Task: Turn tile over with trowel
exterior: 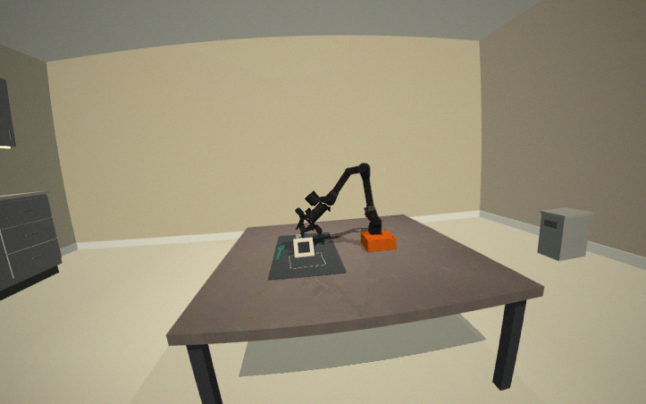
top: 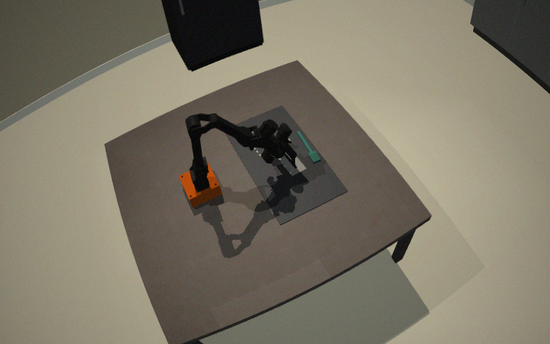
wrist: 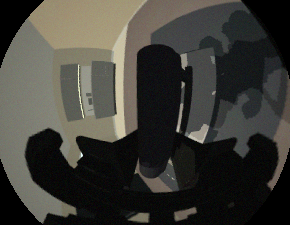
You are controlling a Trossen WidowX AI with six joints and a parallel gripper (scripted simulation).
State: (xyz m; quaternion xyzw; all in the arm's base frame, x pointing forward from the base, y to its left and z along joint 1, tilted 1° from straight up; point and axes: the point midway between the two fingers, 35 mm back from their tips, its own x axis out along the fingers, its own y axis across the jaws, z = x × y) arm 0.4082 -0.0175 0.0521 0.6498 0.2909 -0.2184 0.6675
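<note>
The tile lies 90 mm to the left of my gripper tip, 60 mm below it and 30 mm behind it. From my gripper tip the other things lie so: small trowel: 30 mm behind, 10 mm below; then teal trowel: 110 mm ahead, 100 mm below, 10 mm to the left.
</note>
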